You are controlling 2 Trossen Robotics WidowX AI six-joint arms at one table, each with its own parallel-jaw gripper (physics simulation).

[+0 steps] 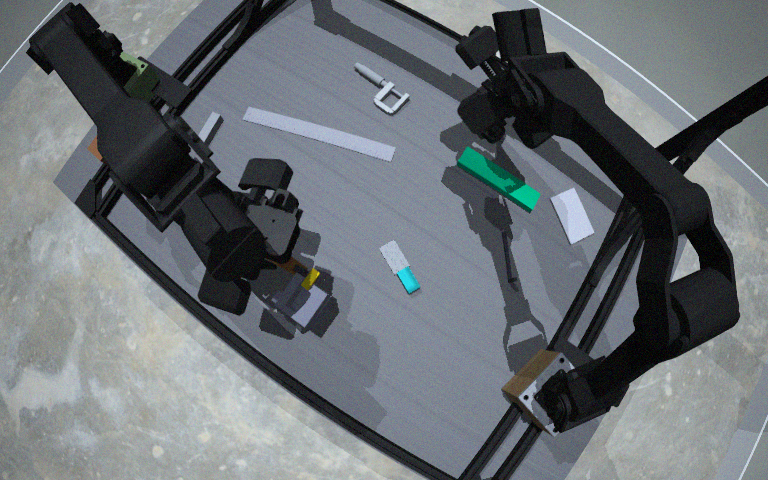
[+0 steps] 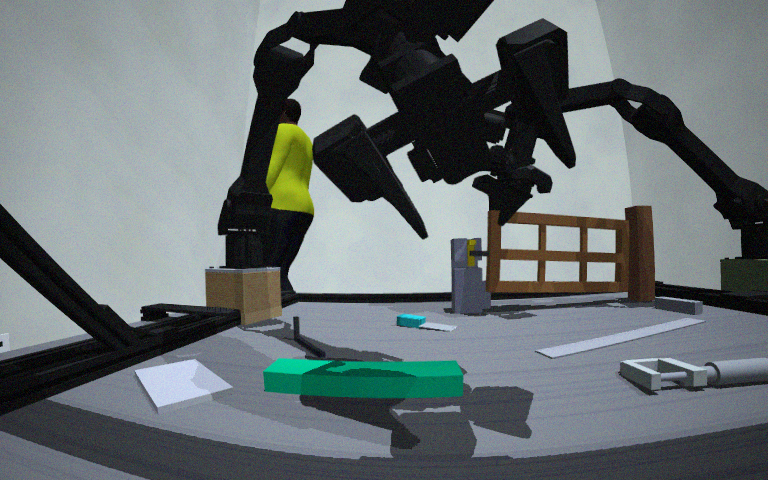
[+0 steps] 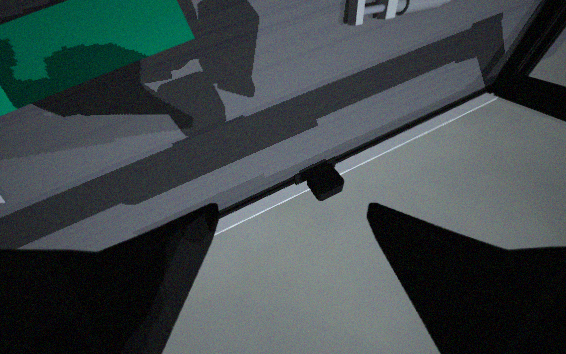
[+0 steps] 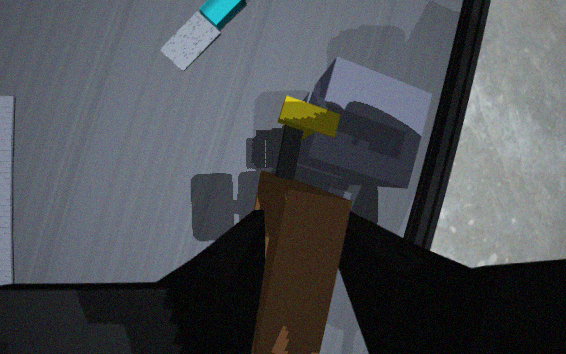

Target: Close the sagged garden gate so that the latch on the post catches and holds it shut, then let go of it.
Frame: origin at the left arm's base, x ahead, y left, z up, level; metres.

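Seen in the pictures: left gripper, fingertip midpoint: [image 2: 499, 199] [image 3: 293, 210]; right gripper, fingertip midpoint: [image 2: 495, 225] [image 4: 297, 219]; left arm's base, origin of the base link: [image 1: 558, 395] [image 2: 243, 267]; right arm's base, origin of the base link: [image 1: 118, 75] [image 2: 760, 258].
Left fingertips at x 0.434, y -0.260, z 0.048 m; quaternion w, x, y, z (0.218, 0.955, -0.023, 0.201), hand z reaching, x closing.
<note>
Offsets run from my left fingertips to a thing's top centre. "pt": to the spot under its first point.
The brown gate @[dz +0.050, dx +0.097, dy +0.495 m] [image 2: 566, 255] [image 4: 305, 260] stands upright between its brown hinge post @[pt dz -0.042, dx +0.315, dy +0.522 m] [image 2: 640, 254] and the grey latch post @[pt dz +0.000, dx -0.072, dy +0.446 m] [image 1: 308, 308] [image 2: 467, 288] [image 4: 377, 105]. Its dark latch bar @[pt dz -0.029, dx -0.025, dy +0.416 m] [image 2: 481, 253] [image 4: 290, 150] reaches to the yellow latch piece @[pt dz -0.004, dx -0.043, dy +0.418 m] [image 1: 310, 278] [image 2: 471, 253] [image 4: 310, 117]; its end is hidden at or under the yellow piece, so I cannot tell whether it is caught. My right gripper [image 4: 297, 219] is shut on the gate's end upright, close beside the latch post. My left gripper [image 3: 293, 210] is open and empty, high near the far edge, away from the gate.
A green block @[dz -0.122, dx -0.108, dy +0.060 m] [image 1: 498, 178] [image 2: 362, 379] and a white pad @[dz -0.134, dx -0.254, dy -0.009 m] [image 1: 572, 216] lie near the left arm. A turquoise-and-white piece @[pt dz -0.125, dx -0.131, dy +0.305 m] [image 1: 408, 280], a dark L-shaped rod @[dz -0.108, dx -0.218, dy +0.147 m] [image 1: 508, 254], a long pale strip @[dz -0.138, dx +0.180, dy +0.249 m] [image 1: 320, 134] and a clamp-like tool @[dz -0.122, dx +0.177, dy +0.107 m] [image 1: 376, 97] lie on the table. A person [image 2: 291, 169] stands behind.
</note>
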